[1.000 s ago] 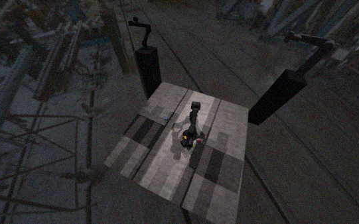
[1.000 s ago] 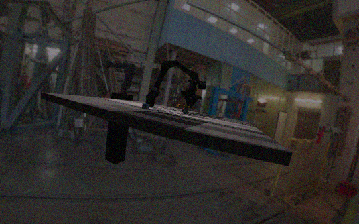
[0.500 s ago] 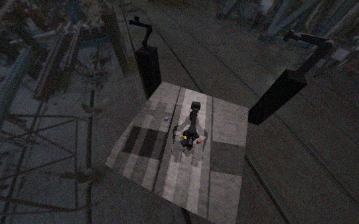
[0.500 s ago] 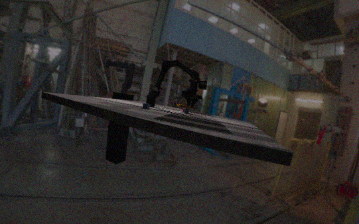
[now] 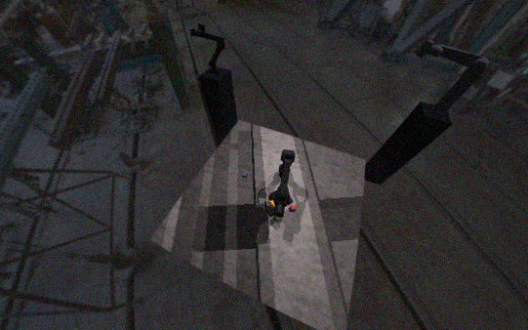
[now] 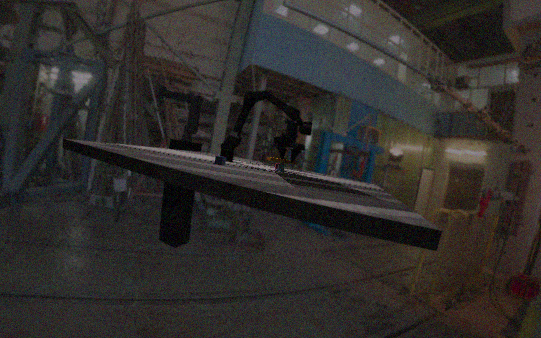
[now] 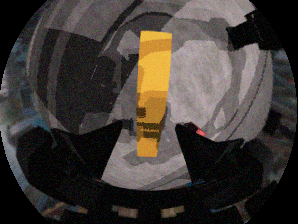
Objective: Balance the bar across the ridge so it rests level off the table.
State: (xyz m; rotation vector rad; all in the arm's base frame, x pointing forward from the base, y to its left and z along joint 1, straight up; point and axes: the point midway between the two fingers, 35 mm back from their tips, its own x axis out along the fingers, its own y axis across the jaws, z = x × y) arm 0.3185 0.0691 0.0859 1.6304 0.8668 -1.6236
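The bar is 2 cm to the right of my gripper tip and 2 cm behind it. Round my gripper tip: small blue block 35 cm to the right, 18 cm behind, 4 cm below; then small red block 9 cm to the left, 7 cm behind, 4 cm below.
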